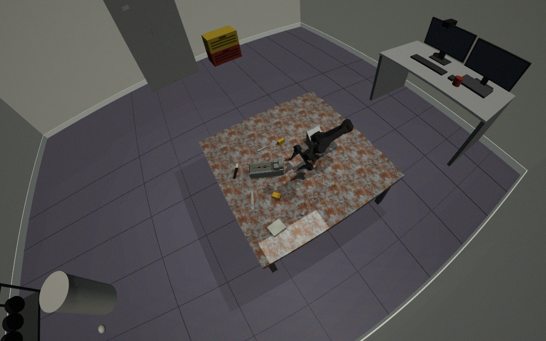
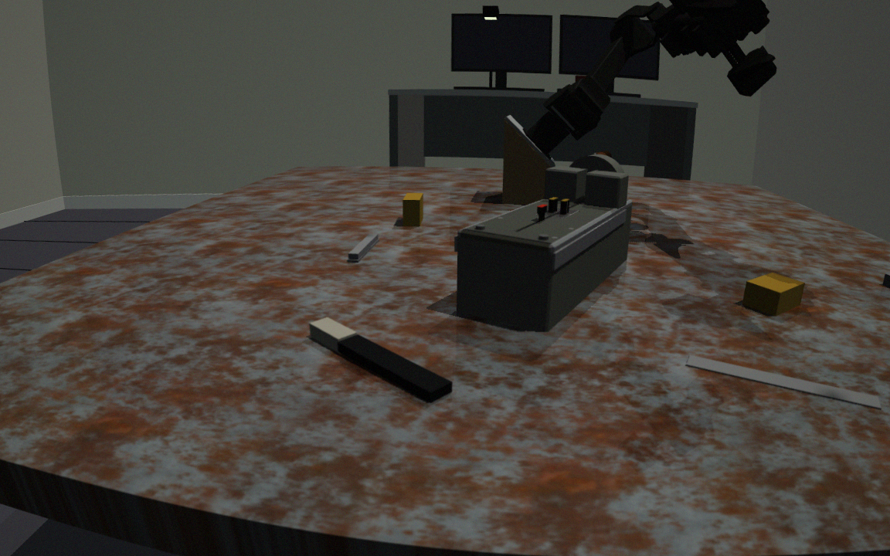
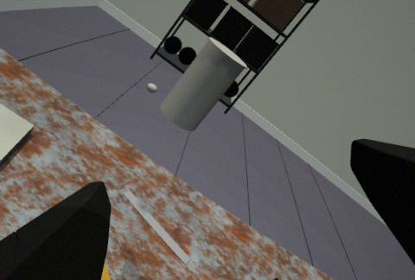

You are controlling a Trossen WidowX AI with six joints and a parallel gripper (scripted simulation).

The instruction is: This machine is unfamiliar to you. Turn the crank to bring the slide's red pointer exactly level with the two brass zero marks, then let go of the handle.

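Right now my gripper tip is 17 cm to the left of the brown crank handle, 17 cm above it and 8 cm past it. The rest, counted from my gripper tip: red pointer: 27 cm to the right, 21 cm below, 13 cm ahead; then grey strip: 31 cm ahead, 29 cm below, 10 cm to the right; then small dark block: 28 cm below, 21 cm to the left, 8 cm ahead.
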